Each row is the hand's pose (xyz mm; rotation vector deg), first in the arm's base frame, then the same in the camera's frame.
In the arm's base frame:
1: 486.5 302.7 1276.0 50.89 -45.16 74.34
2: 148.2 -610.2 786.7 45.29 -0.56 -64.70
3: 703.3 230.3 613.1 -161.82 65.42 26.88
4: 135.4 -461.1 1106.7 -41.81 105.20 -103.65
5: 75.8 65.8 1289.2 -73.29 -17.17 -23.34
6: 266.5 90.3 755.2 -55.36 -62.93 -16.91
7: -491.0 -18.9 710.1 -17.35 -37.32 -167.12
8: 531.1 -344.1 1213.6 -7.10 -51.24 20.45
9: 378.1 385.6 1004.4 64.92 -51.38 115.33
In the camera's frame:
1: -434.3 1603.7 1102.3 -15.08 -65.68 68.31
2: -978.1 745.2 709.3 43.27 -67.48 -70.44
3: -26.8 1085.9 862.6 133.34 -107.45 53.26
4: -1047.9 1050.3 873.1 23.78 66.29 -140.92
5: -830.9 1566.6 844.7 -93.59 -39.79 -80.64
6: -439.5 1205.4 648.3 -96.33 -91.39 -55.74
7: -923.5 1337.1 68.4 -28.82 60.91 126.36
8: -797.7 1075.5 1217.2 -57.16 -83.20 -3.32
9: -307.6 1536.8 834.2 -11.31 -50.36 112.77

